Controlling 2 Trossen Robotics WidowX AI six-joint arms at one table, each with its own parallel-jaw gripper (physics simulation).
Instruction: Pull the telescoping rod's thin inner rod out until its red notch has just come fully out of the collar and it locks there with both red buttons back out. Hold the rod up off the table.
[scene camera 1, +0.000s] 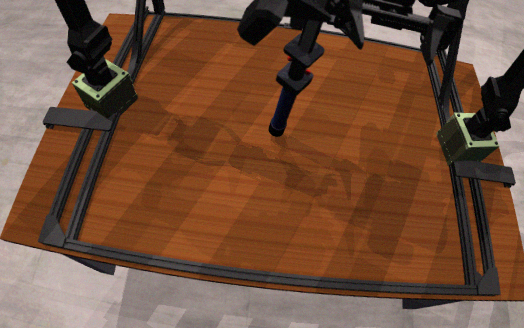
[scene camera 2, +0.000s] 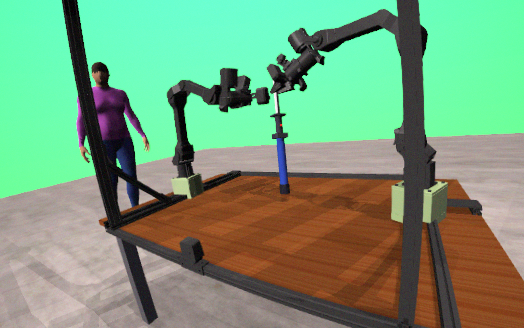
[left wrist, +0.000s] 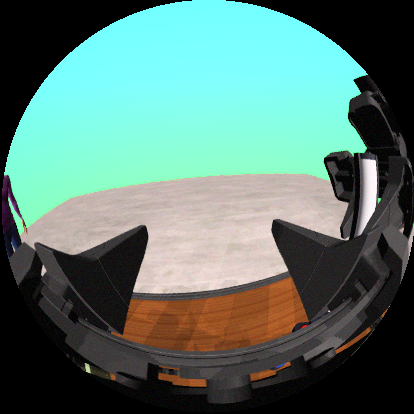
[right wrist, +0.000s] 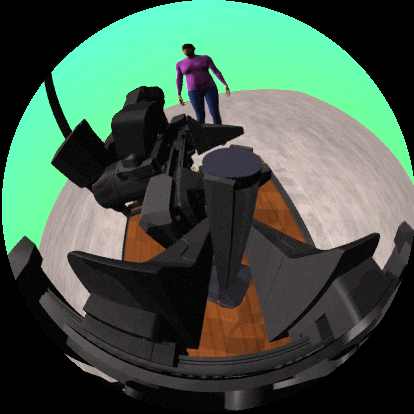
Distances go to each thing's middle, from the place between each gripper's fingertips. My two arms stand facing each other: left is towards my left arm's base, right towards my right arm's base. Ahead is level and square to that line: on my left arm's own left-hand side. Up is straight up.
Labels:
Right now the thin inner rod (right wrist: 231, 175) is 150 mm below my right hand, 30 mm to the right of it and 20 mm behind it. Also, from my right hand: telescoping rod (scene camera 1: 292, 77) (160 mm below, 30 mm to the right, 30 mm behind).
Right now the thin inner rod is 8 cm behind my left hand, 11 cm to the right of it and 14 cm below it. The rest, counted from my left hand: telescoping rod 8 cm behind, 11 cm to the right, 15 cm below.

